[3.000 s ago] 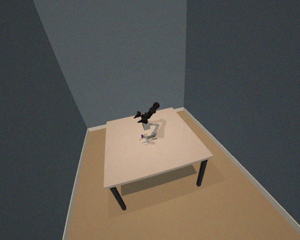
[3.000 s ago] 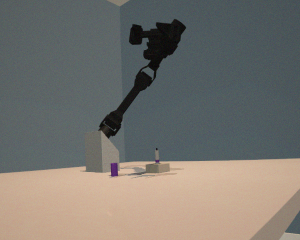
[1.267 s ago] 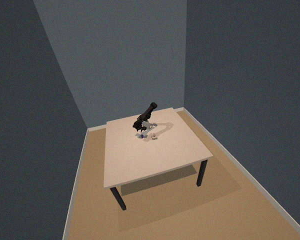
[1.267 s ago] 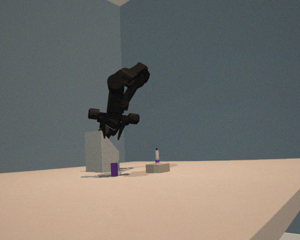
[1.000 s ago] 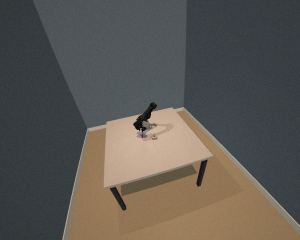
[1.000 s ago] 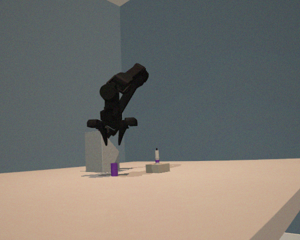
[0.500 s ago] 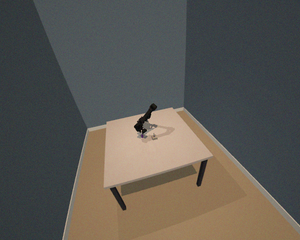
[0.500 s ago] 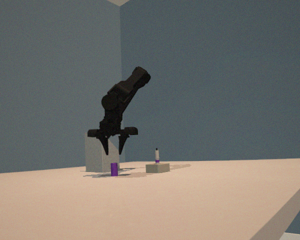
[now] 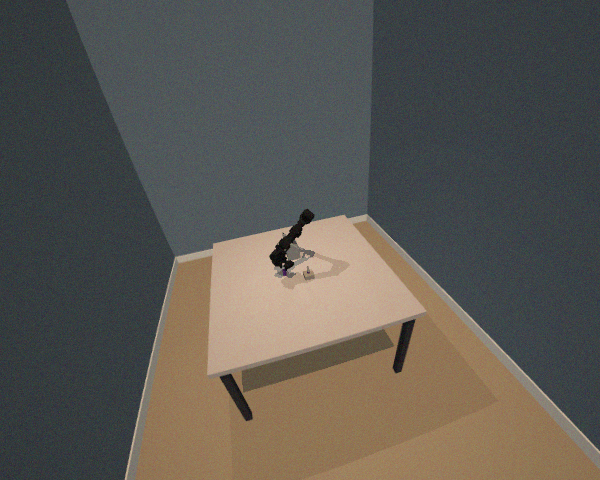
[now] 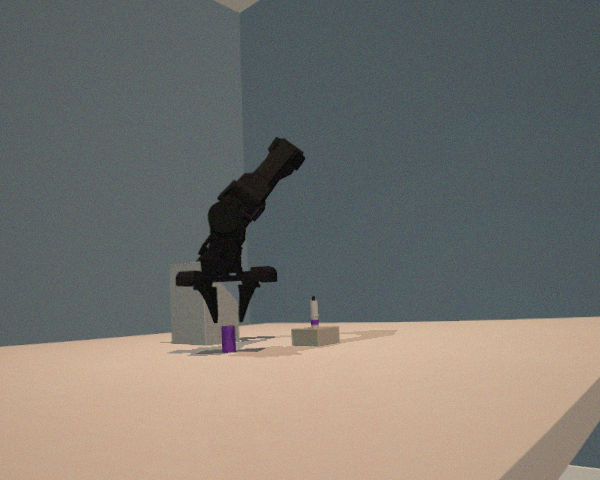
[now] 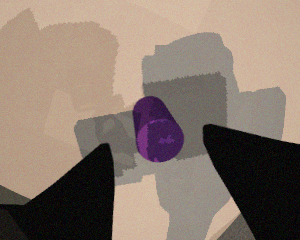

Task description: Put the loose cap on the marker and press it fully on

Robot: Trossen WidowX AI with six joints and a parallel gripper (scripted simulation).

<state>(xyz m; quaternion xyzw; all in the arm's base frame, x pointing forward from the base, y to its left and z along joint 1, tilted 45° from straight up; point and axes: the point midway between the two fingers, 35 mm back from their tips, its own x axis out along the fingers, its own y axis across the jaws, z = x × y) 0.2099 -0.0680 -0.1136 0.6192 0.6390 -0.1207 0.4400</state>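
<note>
My gripper tip is 30 mm above the purple cap. The rest, counted from my gripper tip: grey holder block 150 mm to the left, 100 mm ahead, 40 mm below.
</note>
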